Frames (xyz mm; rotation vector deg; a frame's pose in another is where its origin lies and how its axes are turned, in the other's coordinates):
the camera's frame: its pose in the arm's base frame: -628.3 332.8 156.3 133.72 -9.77 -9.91
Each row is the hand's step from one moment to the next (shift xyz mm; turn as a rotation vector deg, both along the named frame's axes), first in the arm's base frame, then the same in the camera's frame.
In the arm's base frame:
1: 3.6 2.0 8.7 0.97 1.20 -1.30
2: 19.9 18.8 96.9 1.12 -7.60 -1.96
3: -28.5 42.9 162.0 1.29 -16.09 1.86
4: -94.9 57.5 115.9 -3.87 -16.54 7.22
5: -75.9 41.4 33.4 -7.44 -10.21 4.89
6: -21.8 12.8 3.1 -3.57 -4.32 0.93
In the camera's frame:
1: 2.6 4.6 -8.0 0.84 -1.83 -0.11
2: 9.2 55.3 -83.6 2.58 3.76 6.48
3: -47.3 88.9 -137.0 3.96 12.37 9.77
4: -111.7 50.3 -103.6 -1.42 16.90 7.29
5: -84.2 0.7 -38.7 -5.87 11.10 5.09
6: -23.9 -5.1 -7.3 -2.81 3.91 3.02

